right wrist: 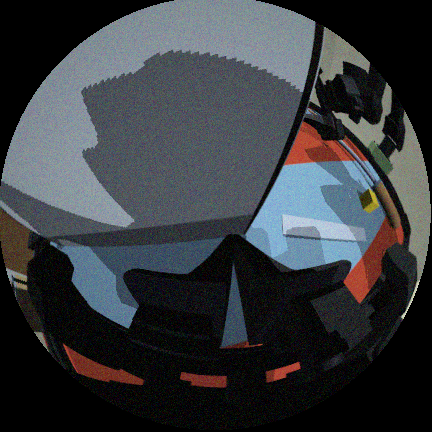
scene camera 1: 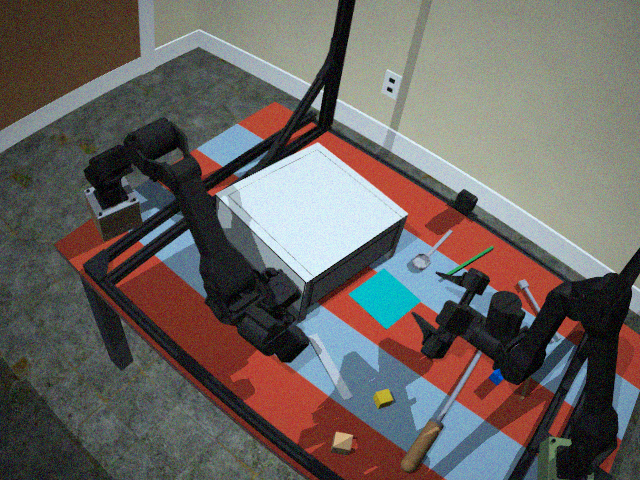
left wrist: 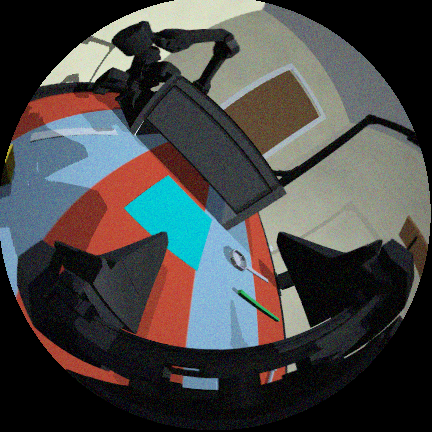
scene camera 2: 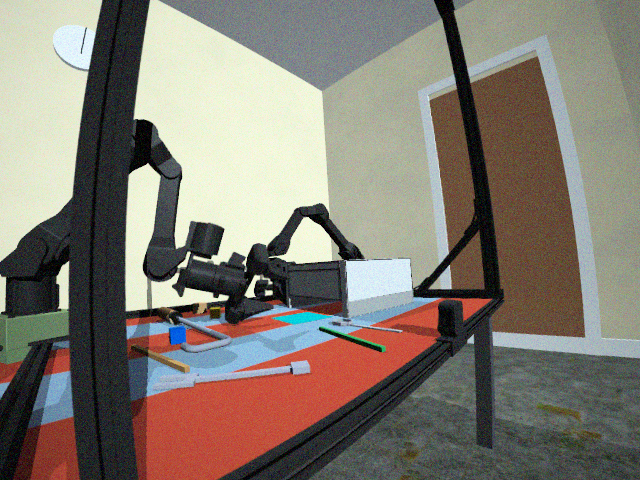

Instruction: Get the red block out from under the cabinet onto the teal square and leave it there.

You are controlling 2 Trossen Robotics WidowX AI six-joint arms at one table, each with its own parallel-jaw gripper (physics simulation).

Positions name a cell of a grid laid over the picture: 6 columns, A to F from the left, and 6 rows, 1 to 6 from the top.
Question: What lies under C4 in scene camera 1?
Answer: A cabinet.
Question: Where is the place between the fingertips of my left gripper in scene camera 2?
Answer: C4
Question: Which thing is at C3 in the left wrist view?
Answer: A teal square.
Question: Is my left gripper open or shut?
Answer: Open.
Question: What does the flat strip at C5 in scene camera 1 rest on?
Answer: The table.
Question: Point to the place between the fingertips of my right gripper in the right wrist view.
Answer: D4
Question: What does the wooden-handled tool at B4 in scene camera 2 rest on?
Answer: The table.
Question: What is my left gripper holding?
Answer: Nothing.
